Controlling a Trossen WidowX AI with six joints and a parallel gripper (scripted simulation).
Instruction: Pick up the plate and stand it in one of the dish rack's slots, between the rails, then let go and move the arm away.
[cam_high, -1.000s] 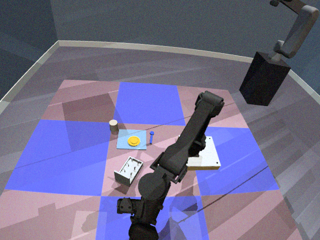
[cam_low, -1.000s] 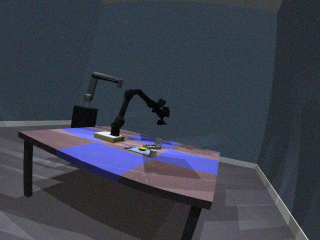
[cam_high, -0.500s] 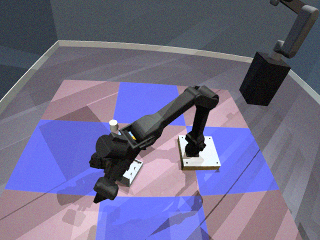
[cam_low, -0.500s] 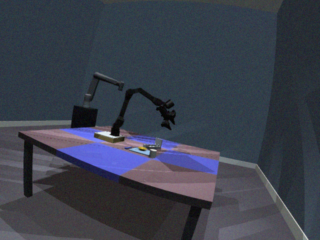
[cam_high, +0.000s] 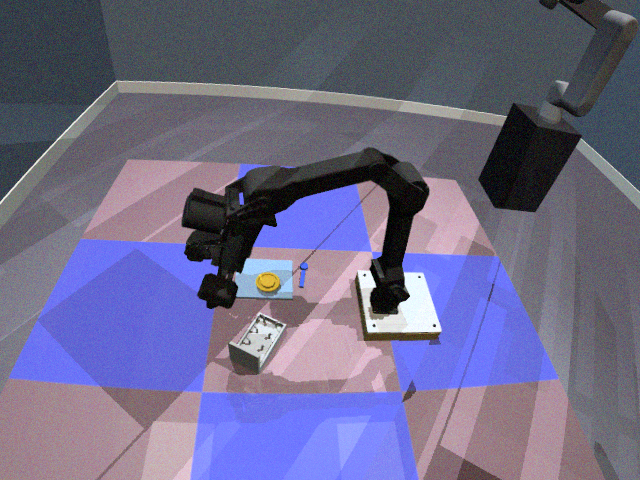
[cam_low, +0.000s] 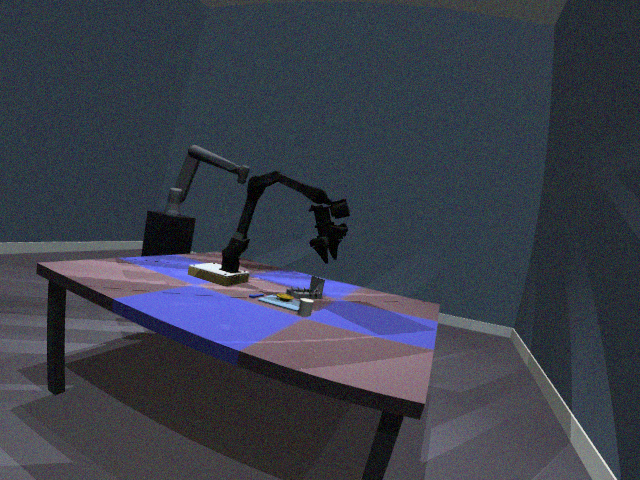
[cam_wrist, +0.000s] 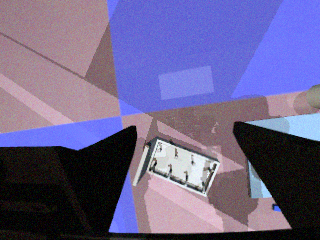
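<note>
Right now my gripper tip is 150 mm to the left of the yellow plate, 150 mm above it and 100 mm past it. Also, from my gripper tip: grey dish rack (140 mm below, 90 mm behind, 20 mm to the left); cream cup (240 mm to the right, 140 mm below, 20 mm ahead); light blue mat (180 mm to the right, 160 mm below, 90 mm behind).
</note>
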